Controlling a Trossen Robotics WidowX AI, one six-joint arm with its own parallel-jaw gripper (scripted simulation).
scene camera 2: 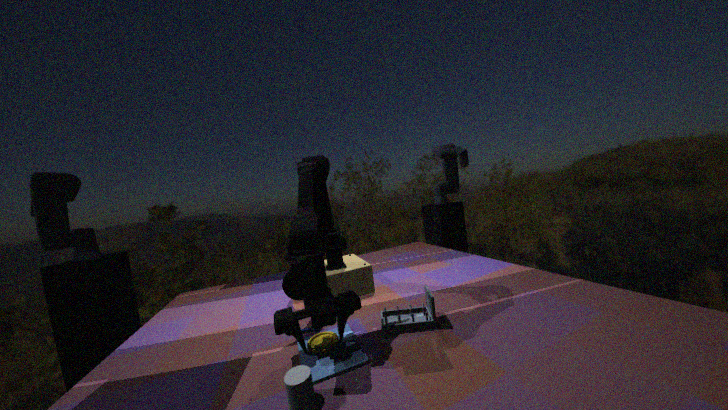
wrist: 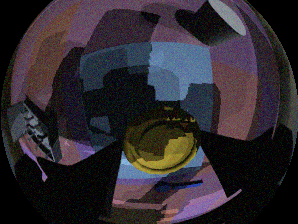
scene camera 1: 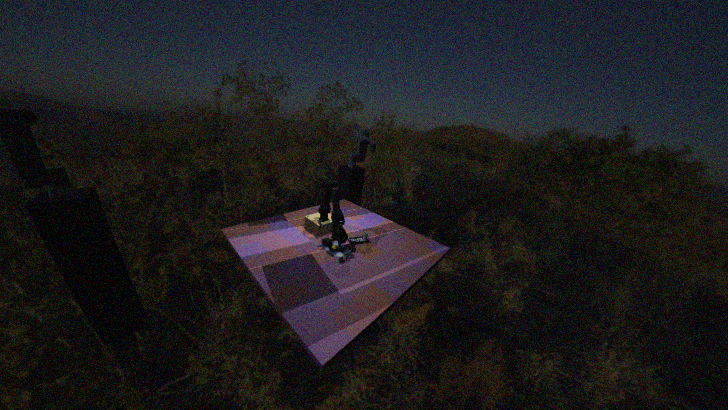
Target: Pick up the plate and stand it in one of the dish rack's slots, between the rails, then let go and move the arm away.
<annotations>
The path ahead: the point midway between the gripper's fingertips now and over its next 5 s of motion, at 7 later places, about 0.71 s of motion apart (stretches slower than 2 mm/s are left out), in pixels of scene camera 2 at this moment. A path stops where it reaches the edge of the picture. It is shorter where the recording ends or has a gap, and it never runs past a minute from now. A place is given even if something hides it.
My gripper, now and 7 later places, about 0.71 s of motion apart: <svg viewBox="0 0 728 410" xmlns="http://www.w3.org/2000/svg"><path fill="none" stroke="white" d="M323 345L317 317L318 274L359 260L386 294L398 308L393 296L388 289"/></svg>
</annotations>
